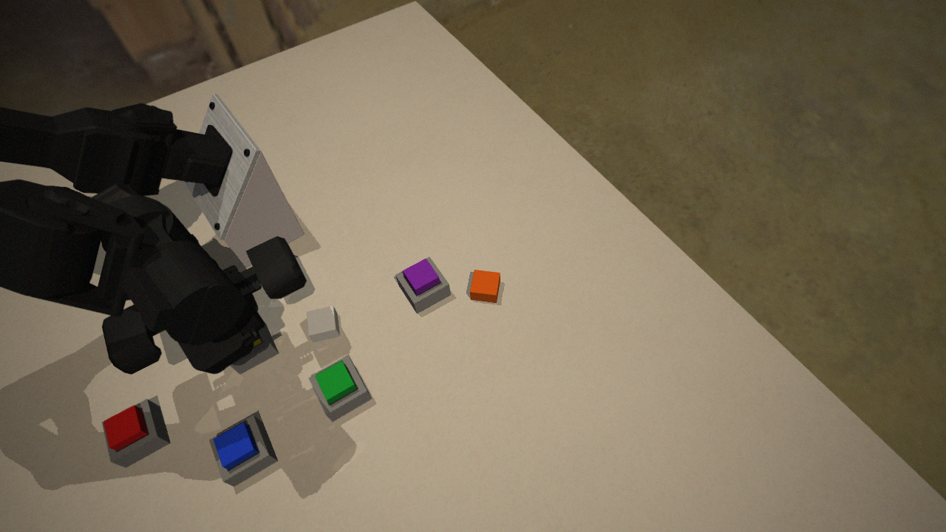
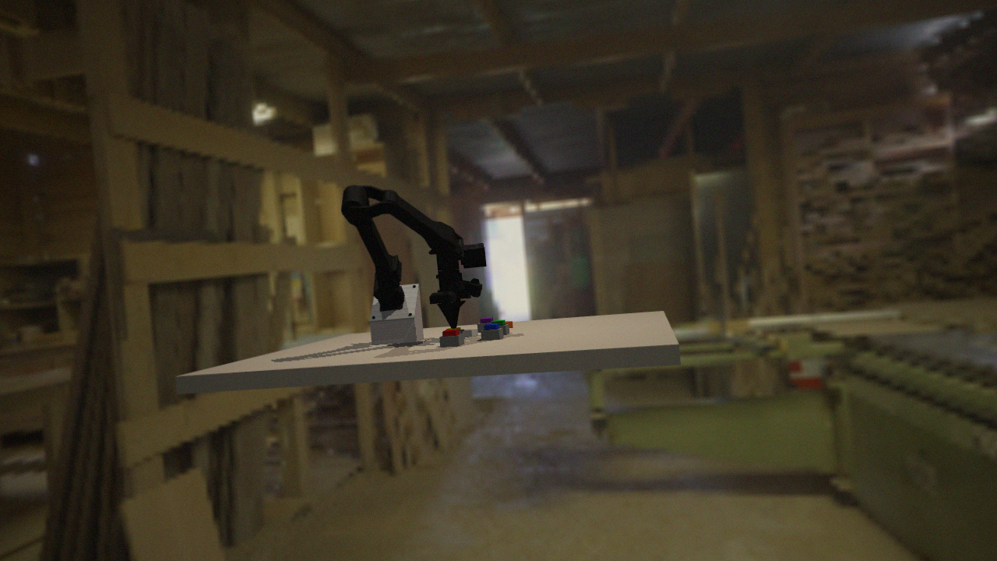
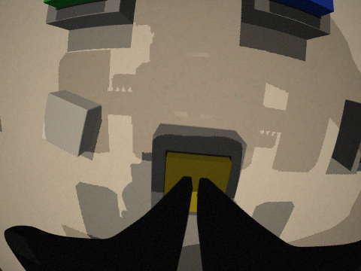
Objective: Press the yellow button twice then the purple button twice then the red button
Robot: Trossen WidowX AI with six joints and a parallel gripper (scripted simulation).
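Now: the yellow button 1 cm below my gripper tip. The rest, counted from my gripper tip: green button: 12 cm ahead, 5 cm to the left; blue button: 11 cm ahead, 6 cm to the right; white block: 8 cm to the left, 3 cm ahead, 2 cm below.
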